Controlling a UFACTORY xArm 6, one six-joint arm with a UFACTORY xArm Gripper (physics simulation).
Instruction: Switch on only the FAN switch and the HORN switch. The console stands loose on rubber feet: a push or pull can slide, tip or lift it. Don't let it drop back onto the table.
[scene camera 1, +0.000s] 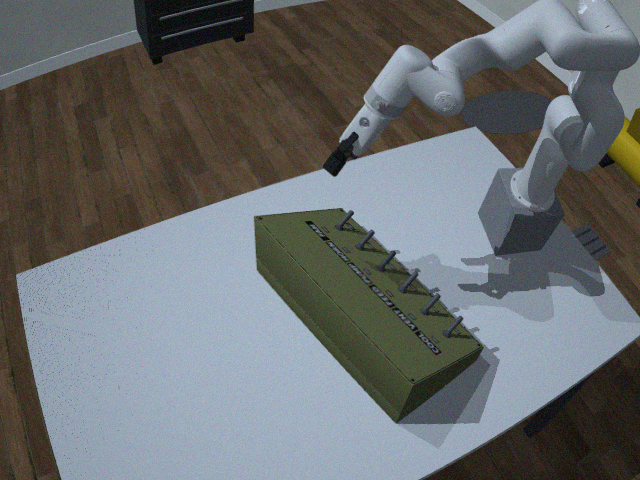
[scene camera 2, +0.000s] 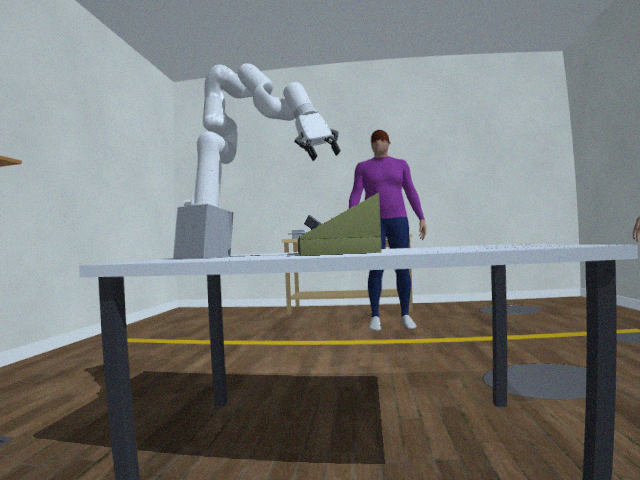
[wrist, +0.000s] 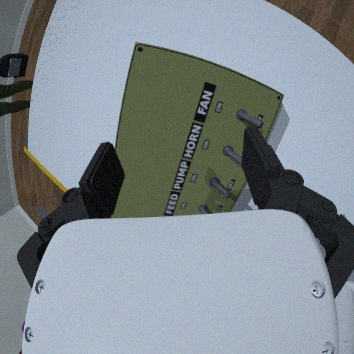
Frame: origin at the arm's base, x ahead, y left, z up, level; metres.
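Seen in the pictures: gripper, fingertip midpoint: (scene camera 1: 339, 163) (scene camera 2: 327, 155) (wrist: 178, 150); arm's base, origin of the base link: (scene camera 1: 532, 191) (scene camera 2: 205, 209).
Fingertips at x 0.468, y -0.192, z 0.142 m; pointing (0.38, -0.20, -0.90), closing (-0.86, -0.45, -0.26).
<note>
Offsets run from my fingertips to a thing's top centre.
The olive console (scene camera 1: 294, 237) (scene camera 2: 351, 232) (wrist: 160, 100) sits on the table, its sloped panel carrying a row of several levers. The FAN lever {0.052 m back, 0.023 m right, 0.195 m down} (scene camera 1: 344, 220) (wrist: 250, 118) is at the far end of the row in scene camera 1, and the HORN lever {0.056 m back, 0.049 m left, 0.195 m down} (scene camera 1: 364, 240) (wrist: 232, 154) is beside it. Both lean toward the OFF side, like the other levers. My gripper (scene camera 1: 334, 167) (scene camera 2: 325, 154) (wrist: 178, 150) is open and empty. It hangs well above the console, apart from it. In the wrist view, the right finger hides the tip of the HORN lever.
The white table (scene camera 1: 155, 335) (scene camera 2: 465, 256) (wrist: 80, 100) holds the robot's grey base block (scene camera 1: 522, 227) (scene camera 2: 204, 232) on the lever side of the console. A person (scene camera 2: 385, 180) in purple stands beyond the table. A dark drawer cabinet (scene camera 1: 196, 25) stands on the floor.
</note>
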